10 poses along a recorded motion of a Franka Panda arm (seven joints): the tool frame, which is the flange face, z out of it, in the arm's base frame.
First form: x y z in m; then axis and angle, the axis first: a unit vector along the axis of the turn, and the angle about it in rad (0 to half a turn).
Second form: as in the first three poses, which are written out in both.
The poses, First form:
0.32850 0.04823 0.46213 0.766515 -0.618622 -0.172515 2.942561
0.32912 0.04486 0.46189 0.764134 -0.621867 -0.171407 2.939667
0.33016 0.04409 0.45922 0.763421 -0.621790 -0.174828 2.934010
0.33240 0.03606 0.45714 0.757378 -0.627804 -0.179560 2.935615
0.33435 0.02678 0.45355 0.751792 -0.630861 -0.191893 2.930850
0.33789 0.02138 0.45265 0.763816 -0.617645 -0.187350 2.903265
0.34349 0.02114 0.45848 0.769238 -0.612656 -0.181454 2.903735
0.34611 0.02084 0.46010 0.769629 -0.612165 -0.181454 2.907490
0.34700 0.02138 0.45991 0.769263 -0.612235 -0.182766 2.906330
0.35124 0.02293 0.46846 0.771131 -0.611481 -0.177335 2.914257
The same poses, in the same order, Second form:
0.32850 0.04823 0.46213; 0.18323 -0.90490 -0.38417; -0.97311 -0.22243 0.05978; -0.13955 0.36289 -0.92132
0.32912 0.04486 0.46189; 0.17626 -0.90635 -0.38401; -0.97510 -0.21410 0.05777; -0.13458 0.36427 -0.92152
0.33016 0.04409 0.45922; 0.17458 -0.90315 -0.39222; -0.97522 -0.21359 0.05774; -0.13592 0.37242 -0.91806
0.33240 0.03606 0.45714; 0.15625 -0.90419 -0.39752; -0.97764 -0.19892 0.06817; -0.14071 0.37798 -0.91506
0.33435 0.02678 0.45355; 0.14000 -0.89792 -0.41730; -0.97820 -0.19071 0.08217; -0.15337 0.39670 -0.90504
0.33789 0.02138 0.45265; 0.17860 -0.88597 -0.42797; -0.97443 -0.21955 0.04784; -0.13634 0.40848 -0.90253
0.34349 0.02114 0.45848; 0.19495 -0.88653 -0.41959; -0.97204 -0.23172 0.03796; -0.13088 0.40046 -0.90692
0.34611 0.02084 0.46010; 0.19578 -0.88734 -0.41750; -0.97152 -0.23345 0.04060; -0.13349 0.39766 -0.90777
0.34700 0.02138 0.45991; 0.19478 -0.88636 -0.42003; -0.97157 -0.23312 0.04140; -0.13461 0.40002 -0.90657
0.35124 0.02293 0.46846; 0.19972 -0.89096 -0.40780; -0.97090 -0.23607 0.04028; -0.13216 0.38788 -0.91218

